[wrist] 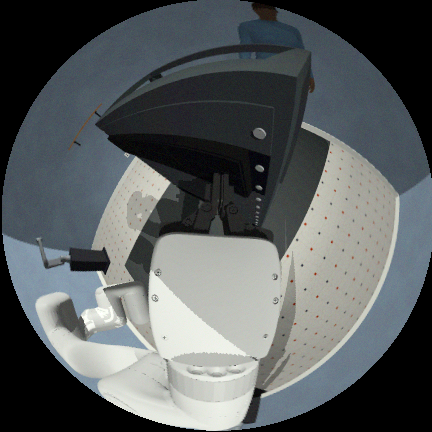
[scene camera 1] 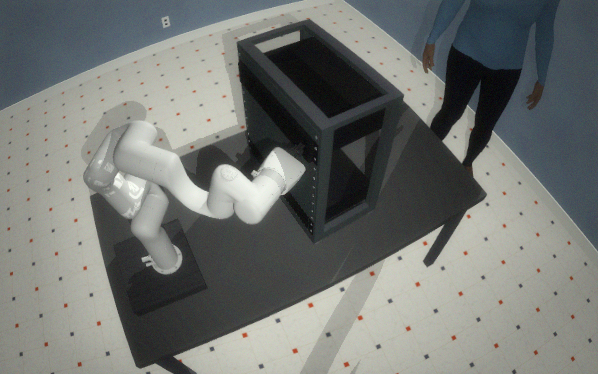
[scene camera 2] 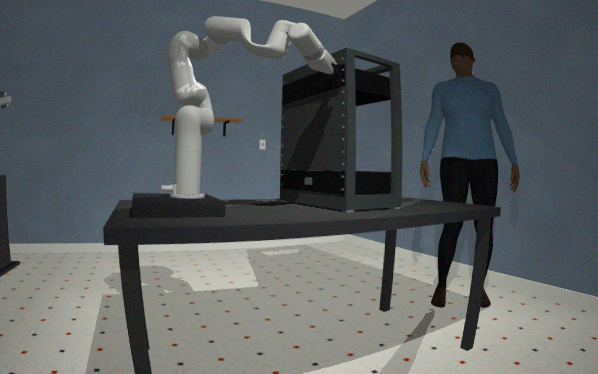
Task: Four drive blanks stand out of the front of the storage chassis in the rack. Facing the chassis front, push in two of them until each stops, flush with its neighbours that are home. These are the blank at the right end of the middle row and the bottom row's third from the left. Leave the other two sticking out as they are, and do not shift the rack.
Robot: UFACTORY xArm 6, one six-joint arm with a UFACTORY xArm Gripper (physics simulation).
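Seen in the pictures: gripper, fingertip midpoint: (wrist: pixel 219 181) (scene camera 1: pixel 300 147) (scene camera 2: pixel 331 75); arm's base, origin of the base link: (scene camera 1: pixel 166 259) (scene camera 2: pixel 186 196).
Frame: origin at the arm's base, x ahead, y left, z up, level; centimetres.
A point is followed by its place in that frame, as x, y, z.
The storage chassis (scene camera 1: pixel 272 102) {49.1, 10.9, 49.1} (scene camera 2: pixel 310 87) {49.2, 10.2, 44.0} (wrist: pixel 175 147) {51.0, -0.5, 49.3} is a black band across the upper front of the dark grey rack (scene camera 1: pixel 326 160) {56.8, -11.1, 42.9} (scene camera 2: pixel 350 130) {55.9, -11.3, 24.2} (wrist: pixel 200 90) {53.5, -5.7, 55.1}. Its front is in deep shadow, and the individual blanks and how far they stand out cannot be told apart. My gripper (scene camera 2: pixel 339 67) {51.1, -6.0, 45.6} (wrist: pixel 219 181) {51.1, -6.0, 45.6} is shut and empty. In the wrist view its fingertips are in front of the chassis near its right end, just left of a dark upright edge and the screwed right post. Whether they touch anything cannot be told. In scene camera 1 the white housing largely hides the fingers.
The rack stands on a dark table (scene camera 1: pixel 240 265) {26.0, -9.4, -5.1} (scene camera 2: pixel 300 220) {31.6, -26.1, -5.1}. Below the chassis is a plain grey front panel (scene camera 2: pixel 305 130) {49.6, 16.1, 26.4}, with another black unit (scene camera 2: pixel 320 181) {51.6, 4.5, 5.4} low down. The right post has a column of screws. A person (scene camera 1: pixel 492 40) (scene camera 2: pixel 467 120) stands behind the table.
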